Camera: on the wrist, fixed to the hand. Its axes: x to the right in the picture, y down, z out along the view.
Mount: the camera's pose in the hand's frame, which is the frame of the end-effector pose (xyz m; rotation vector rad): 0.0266 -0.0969 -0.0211 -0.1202 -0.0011 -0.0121
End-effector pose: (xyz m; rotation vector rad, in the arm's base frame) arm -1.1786 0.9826 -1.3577 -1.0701 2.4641 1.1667
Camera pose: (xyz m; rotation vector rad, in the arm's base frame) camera -1.1282 0.9121 -1.4128 -1.1136 2.4097 1.3260
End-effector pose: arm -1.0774 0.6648 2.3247 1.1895 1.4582 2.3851
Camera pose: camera -1.1382 0.7138 2.2580 1.1506 1.2971 2.4251
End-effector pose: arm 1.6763 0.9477 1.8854 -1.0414 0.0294 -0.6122
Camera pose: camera 1.6475 0.8835 1.9602 -1.1589 0.0596 -0.6268
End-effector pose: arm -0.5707 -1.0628 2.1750 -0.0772 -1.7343 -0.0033
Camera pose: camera -0.5594 -1.1591 2.2087 -0.1551 -1.7347 -0.1165
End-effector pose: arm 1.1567 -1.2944 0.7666 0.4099 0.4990 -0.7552
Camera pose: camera 1.0966 -1.3619 0.7179 0.2948 0.5434 -0.7330
